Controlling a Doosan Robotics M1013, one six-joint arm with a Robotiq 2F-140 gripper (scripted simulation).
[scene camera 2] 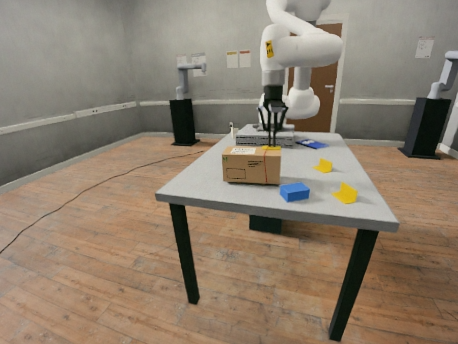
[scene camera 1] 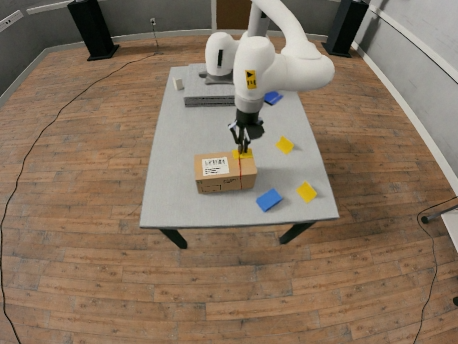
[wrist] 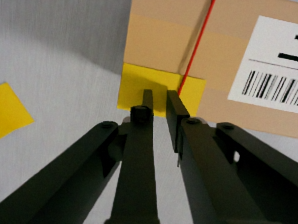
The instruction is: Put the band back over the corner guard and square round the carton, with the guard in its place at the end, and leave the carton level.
brown carton: scene camera 2; scene camera 1 214, 172; wrist
same spot on brown carton: [wrist: 241, 56] = [scene camera 2: 255, 151]
